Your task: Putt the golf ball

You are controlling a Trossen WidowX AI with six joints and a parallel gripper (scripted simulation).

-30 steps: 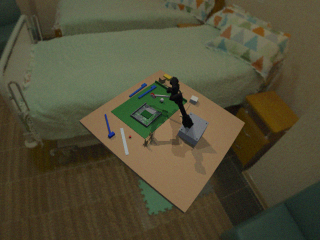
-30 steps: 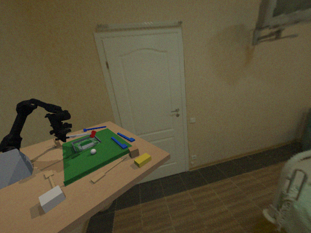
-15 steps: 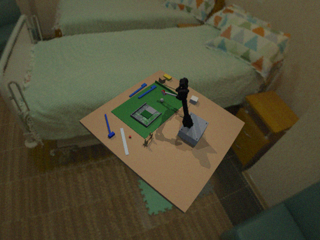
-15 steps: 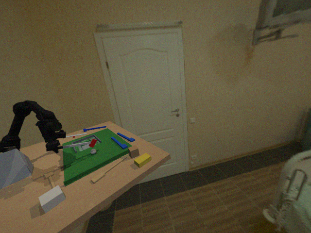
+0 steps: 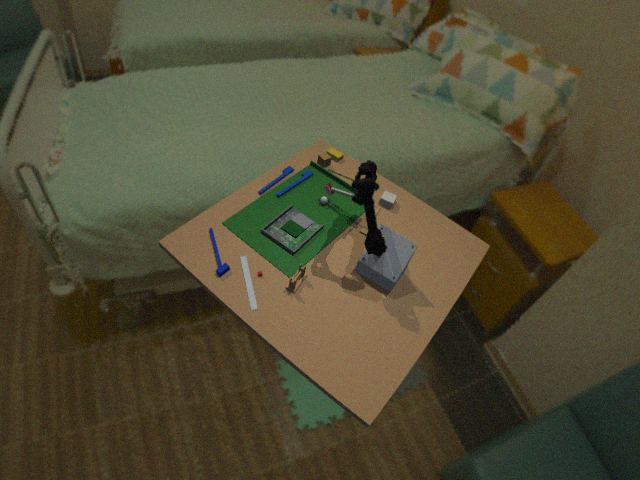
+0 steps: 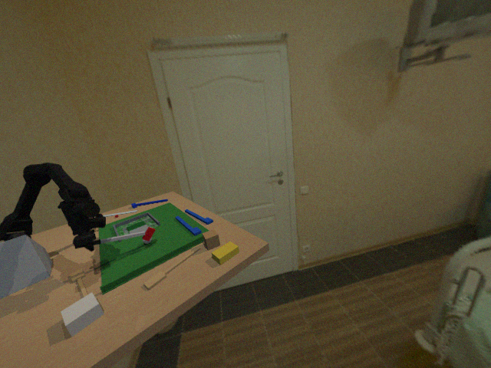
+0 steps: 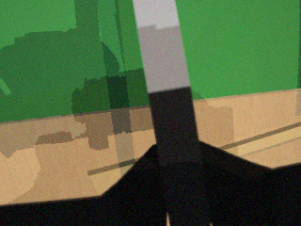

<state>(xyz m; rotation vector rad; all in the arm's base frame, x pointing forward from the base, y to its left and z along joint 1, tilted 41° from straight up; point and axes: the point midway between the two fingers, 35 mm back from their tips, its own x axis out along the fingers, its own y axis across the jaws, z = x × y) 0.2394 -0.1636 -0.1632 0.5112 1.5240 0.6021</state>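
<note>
Right now my gripper tip is 100 mm short of the red putter and 10 mm to the right of it. From my gripper tip the other things lie so: white golf ball: 200 mm ahead, 80 mm below, 60 mm to the left; brown block: 420 mm ahead, 230 mm to the right, 80 mm below; white block: 240 mm to the right, 90 mm below, 50 mm behind.
</note>
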